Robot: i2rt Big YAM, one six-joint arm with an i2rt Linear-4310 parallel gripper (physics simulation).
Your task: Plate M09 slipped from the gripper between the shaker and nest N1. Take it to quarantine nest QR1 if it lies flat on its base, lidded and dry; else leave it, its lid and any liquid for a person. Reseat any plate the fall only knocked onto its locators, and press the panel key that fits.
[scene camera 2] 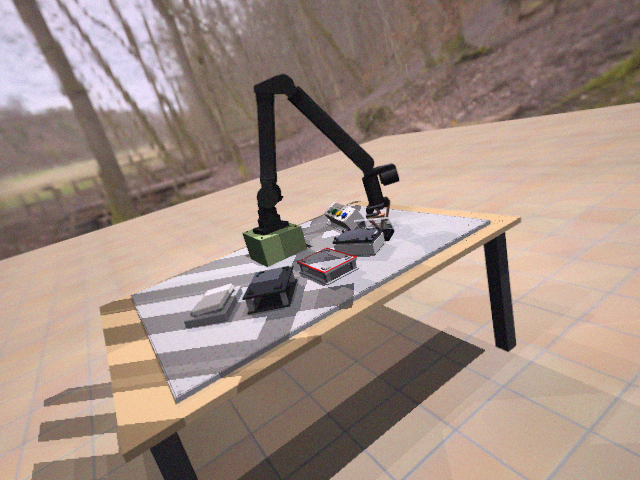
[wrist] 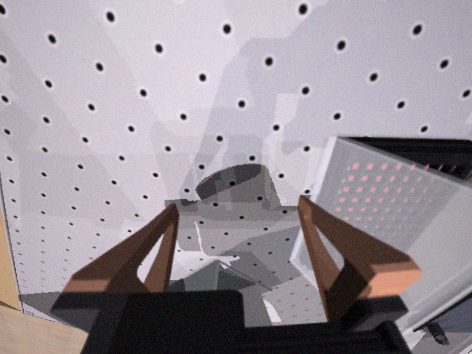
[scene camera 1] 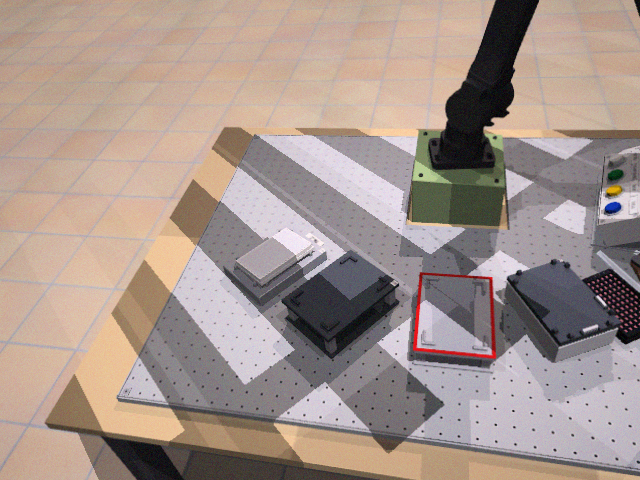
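Pixels of known places: gripper, between the fingertips: [scene camera 2: 383, 226] [wrist: 237, 205]; arm's base, origin of its link: [scene camera 2: 271, 229] [scene camera 1: 460, 155].
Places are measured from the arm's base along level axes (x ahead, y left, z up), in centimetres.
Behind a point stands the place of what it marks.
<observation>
My gripper [scene camera 2: 381, 222] @[x 29.1, y 30.3, z -9.1 cm] [wrist: 237, 205] @[x 29.1, y 30.3, z -9.1 cm] is open and empty, above the board beside a dark plate with pink wells [scene camera 1: 615, 297] @[x 31.8, y 20.2, z -8.0 cm] [wrist: 445, 155] @[x 38.6, y 21.2, z -8.0 cm]. A clear lid [wrist: 435, 235] @[x 35.6, y 23.2, z -3.8 cm] lies over part of the plate, askew to it, in the wrist view. Whether the plate is flat or wet is unclear. The shaker-like grey block with a dark top [scene camera 1: 560, 302] @[x 35.6, y 9.8, z -3.9 cm] [scene camera 2: 356, 237] @[x 36.1, y 8.1, z -3.9 cm] stands beside the plate. The red-outlined nest [scene camera 1: 454, 353] @[x 43.2, y -7.4, z -5.4 cm] [scene camera 2: 326, 259] @[x 35.7, y -6.1, z -5.4 cm] holds no plate. A pale lidded plate [scene camera 1: 273, 255] @[x 20.2, y -37.3, z -5.1 cm] [scene camera 2: 212, 300] @[x 21.5, y -38.7, z -5.1 cm] sits on a low grey nest [scene camera 1: 266, 291] @[x 27.3, y -38.2, z -7.0 cm]. Nest labels are unreadable.
A black raised stand [scene camera 1: 341, 299] @[x 32.5, y -24.3, z -4.2 cm] [scene camera 2: 268, 284] @[x 32.9, y -26.4, z -4.1 cm] lies between the grey nest and the red-outlined one. The key panel [scene camera 1: 620, 229] @[x 19.5, y 24.6, z -4.5 cm] [scene camera 2: 338, 214] @[x 11.4, y 25.2, z -3.0 cm] has green, yellow and blue keys. The arm's green base [scene camera 1: 457, 198] @[x 8.7, y -1.7, z -3.9 cm] [scene camera 2: 273, 245] @[x 7.9, y -6.0, z -3.5 cm] stands at the back. A dark angular shape partly shows low between the fingers.
</observation>
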